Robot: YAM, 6 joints.
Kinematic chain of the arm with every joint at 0, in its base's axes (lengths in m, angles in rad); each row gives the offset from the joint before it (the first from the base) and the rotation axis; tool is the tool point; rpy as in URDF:
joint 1: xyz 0 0 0.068 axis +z
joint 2: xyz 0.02 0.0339 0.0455 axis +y
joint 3: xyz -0.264 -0.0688 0 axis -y
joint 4: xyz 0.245 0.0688 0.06 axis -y
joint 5: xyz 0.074 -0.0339 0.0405 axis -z
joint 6: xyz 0.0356 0 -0.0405 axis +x
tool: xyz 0 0 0 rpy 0 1.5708 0
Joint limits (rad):
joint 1: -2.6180..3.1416
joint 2: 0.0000..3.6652
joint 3: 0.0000..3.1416
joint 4: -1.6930..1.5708
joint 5: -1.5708..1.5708
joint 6: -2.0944..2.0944
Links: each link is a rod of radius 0.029 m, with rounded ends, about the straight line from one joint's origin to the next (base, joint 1, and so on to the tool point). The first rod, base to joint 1, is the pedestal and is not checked.
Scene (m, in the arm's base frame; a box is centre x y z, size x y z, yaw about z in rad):
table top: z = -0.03
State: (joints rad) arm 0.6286 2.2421 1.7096 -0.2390 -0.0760 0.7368
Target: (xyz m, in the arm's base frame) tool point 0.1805 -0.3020 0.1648
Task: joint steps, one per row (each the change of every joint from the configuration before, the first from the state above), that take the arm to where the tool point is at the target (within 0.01 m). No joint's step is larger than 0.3 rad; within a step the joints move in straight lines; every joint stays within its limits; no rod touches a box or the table.
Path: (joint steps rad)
1: -0.2752 -0.0705 -0.0905 -0.0576 0.0286 0.0000
2: -0.2751 -0.0704 -0.0905 -0.0576 0.0285 0.0000
3: -0.2752 -0.0705 -0.0905 -0.0577 0.0286 0.0000
4: -0.2752 -0.0704 -0.0905 -0.0576 0.0285 0.0000
5: -0.2752 -0.0705 -0.0906 -0.0576 0.0286 0.0000
6: -0.2751 -0.0704 -0.0905 -0.0576 0.0286 0.0000

